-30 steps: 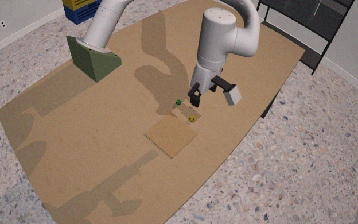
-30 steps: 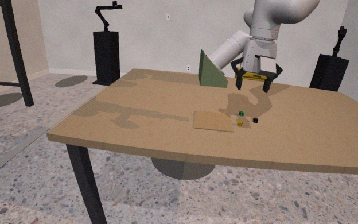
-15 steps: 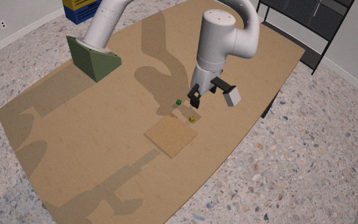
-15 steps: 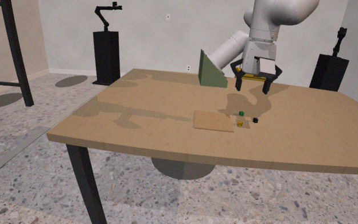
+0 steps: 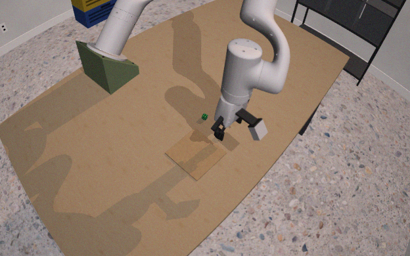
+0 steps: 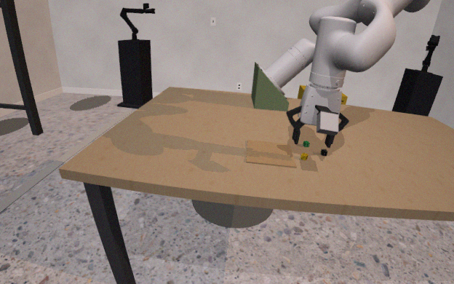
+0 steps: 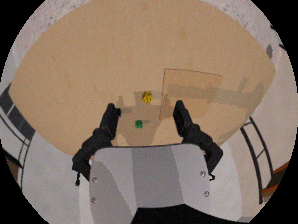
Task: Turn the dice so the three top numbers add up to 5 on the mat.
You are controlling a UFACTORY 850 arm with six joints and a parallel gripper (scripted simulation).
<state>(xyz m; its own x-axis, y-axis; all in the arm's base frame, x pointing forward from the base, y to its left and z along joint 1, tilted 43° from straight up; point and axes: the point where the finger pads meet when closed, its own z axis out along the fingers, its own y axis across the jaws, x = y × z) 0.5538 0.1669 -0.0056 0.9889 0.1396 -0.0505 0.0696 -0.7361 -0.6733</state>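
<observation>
The yellow die lies 2 cm behind my hand, 1 cm to the right of it and 6 cm below it. Round my hand: green die: 11 cm behind, 1 cm to the left, 6 cm below; tan mat: 3 cm behind, 11 cm to the right, 7 cm below; black die: 7 cm behind, 6 cm to the left, 6 cm below.
</observation>
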